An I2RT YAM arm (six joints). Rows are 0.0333 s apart.
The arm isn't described. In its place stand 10 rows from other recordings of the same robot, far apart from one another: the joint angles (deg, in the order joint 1, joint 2, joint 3, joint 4, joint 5, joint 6), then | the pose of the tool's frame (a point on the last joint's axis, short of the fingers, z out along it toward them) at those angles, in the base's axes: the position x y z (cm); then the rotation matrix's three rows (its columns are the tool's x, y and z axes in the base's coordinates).
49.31 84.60 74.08 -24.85 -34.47 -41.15 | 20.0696 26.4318 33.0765; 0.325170 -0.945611 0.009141; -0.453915 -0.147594 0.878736; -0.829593 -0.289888 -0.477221
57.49 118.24 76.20 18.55 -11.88 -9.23 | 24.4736 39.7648 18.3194; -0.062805 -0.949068 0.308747; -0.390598 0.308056 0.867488; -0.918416 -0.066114 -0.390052
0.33 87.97 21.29 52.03 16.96 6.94 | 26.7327 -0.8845 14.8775; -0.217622 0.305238 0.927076; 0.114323 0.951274 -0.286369; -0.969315 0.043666 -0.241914
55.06 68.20 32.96 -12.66 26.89 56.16 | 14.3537 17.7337 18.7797; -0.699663 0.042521 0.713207; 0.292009 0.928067 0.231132; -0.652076 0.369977 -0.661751
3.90 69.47 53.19 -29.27 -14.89 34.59 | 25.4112 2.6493 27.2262; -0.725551 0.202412 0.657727; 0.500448 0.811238 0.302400; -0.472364 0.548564 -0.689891
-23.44 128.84 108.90 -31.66 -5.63 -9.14 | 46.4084 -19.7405 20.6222; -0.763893 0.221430 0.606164; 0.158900 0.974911 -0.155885; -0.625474 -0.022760 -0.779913
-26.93 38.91 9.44 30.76 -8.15 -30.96 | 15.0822 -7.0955 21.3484; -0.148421 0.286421 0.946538; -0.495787 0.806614 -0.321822; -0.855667 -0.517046 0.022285
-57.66 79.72 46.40 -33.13 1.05 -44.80 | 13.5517 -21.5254 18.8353; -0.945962 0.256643 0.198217; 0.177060 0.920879 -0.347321; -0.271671 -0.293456 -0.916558
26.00 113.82 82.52 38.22 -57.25 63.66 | 40.0061 22.8436 29.0235; -0.836982 -0.535225 0.113995; 0.131176 0.006010 0.991341; -0.531275 0.844688 0.065178
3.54 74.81 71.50 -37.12 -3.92 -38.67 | 28.1556 1.9857 34.3009; -0.434426 -0.493090 0.753748; -0.651439 0.749916 0.115124; -0.622014 -0.441008 -0.647001
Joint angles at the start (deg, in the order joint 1, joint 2, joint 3, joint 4, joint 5, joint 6):
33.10 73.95 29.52 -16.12 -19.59 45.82
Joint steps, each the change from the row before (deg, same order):
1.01 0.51 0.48 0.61 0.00 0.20
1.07 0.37 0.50 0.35 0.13 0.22
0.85 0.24 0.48 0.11 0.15 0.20
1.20 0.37 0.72 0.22 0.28 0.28
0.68 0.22 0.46 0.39 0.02 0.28
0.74 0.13 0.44 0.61 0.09 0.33
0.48 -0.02 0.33 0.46 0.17 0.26
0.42 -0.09 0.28 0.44 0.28 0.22
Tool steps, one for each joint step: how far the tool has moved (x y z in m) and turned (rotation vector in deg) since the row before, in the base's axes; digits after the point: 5 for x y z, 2 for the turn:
0.00031 0.00483 0.00107 0.36 -0.38 0.85
-0.00025 0.00476 0.00137 0.22 -0.34 0.83
-0.00025 0.00380 0.00151 0.14 -0.25 0.61
-0.00023 0.00554 0.00227 0.20 -0.45 0.83
0.00023 0.00360 0.00179 0.43 -0.35 0.44
0.00019 0.00391 0.00225 0.58 -0.58 0.43
0.00028 0.00262 0.00213 0.45 -0.57 0.18
0.00024 0.00222 0.00213 0.38 -0.64 0.09

